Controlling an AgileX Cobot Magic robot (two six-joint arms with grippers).
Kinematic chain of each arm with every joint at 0, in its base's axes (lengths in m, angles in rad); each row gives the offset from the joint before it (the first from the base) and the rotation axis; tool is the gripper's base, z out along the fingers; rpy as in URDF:
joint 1: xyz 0 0 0.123 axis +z
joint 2: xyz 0 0 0 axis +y
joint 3: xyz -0.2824 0 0.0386 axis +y
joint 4: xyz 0.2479 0 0.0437 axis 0.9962 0 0.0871
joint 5: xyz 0 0 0 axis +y
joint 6: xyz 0.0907 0 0.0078 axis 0.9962 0 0.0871
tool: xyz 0 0 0 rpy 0 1.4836 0
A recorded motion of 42 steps. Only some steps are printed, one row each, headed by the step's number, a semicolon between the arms.
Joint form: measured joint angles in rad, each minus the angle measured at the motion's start. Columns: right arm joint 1, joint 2, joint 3, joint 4, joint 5, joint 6; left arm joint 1, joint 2, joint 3, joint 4, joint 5, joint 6.
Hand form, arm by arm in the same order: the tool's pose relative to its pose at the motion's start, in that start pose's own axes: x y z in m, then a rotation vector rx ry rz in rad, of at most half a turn. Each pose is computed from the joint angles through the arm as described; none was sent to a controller.
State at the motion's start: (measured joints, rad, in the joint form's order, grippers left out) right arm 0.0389 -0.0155 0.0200 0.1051 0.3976 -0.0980; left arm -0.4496 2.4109 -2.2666 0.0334 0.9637 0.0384
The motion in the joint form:
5: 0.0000 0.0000 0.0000 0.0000 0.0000 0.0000; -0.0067 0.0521 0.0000 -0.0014 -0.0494 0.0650
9: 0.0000 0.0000 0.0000 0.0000 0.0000 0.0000; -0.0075 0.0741 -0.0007 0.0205 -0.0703 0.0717
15: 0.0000 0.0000 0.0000 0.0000 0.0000 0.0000; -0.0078 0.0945 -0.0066 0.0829 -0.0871 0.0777
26: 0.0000 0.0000 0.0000 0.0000 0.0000 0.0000; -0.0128 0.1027 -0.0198 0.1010 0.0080 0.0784
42: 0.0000 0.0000 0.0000 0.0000 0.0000 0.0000; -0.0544 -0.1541 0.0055 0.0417 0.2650 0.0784
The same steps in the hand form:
5: 0.0000 0.0000 0.0000 0.0000 0.0000 0.0000; 0.0065 -0.0049 0.0259 0.0058 0.0020 0.0713
9: 0.0000 0.0000 0.0000 0.0000 0.0000 0.0000; 0.0096 -0.0043 0.0367 -0.0104 0.0035 0.0929
15: 0.0000 0.0000 0.0000 0.0000 0.0000 0.0000; 0.0116 -0.0006 0.0453 -0.0577 0.0045 0.1397
26: 0.0000 0.0000 0.0000 0.0000 0.0000 0.0000; 0.0190 -0.0017 0.0461 -0.0659 0.0950 0.1525
42: 0.0000 0.0000 0.0000 0.0000 0.0000 0.0000; -0.0012 -0.0208 -0.0789 -0.0062 0.1145 0.1381

